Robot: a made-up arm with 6 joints. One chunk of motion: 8 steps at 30 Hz.
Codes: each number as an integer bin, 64 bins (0 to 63) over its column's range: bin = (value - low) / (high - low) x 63, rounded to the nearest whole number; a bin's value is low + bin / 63 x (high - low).
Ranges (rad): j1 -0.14..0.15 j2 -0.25..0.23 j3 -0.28..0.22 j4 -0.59..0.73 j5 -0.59..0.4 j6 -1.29..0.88
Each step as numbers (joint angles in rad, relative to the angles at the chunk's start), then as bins.
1 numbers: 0.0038 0.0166 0.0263 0.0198 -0.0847 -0.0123
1 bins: 31 35 39 29 32 37
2 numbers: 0.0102 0.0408 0.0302 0.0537 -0.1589 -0.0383
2 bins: 33 38 39 31 27 36
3 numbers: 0.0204 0.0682 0.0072 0.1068 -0.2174 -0.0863
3 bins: 35 42 36 33 24 35
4 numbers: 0.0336 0.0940 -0.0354 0.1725 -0.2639 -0.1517
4 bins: 38 45 31 36 21 33
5 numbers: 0.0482 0.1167 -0.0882 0.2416 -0.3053 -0.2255
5 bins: 41 48 24 40 18 31
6 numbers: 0.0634 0.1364 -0.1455 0.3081 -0.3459 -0.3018
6 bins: 44 51 17 43 16 29
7 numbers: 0.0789 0.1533 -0.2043 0.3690 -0.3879 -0.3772
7 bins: 48 53 10 46 13 27
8 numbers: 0.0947 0.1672 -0.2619 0.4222 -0.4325 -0.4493
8 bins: 51 55 2 48 10 24
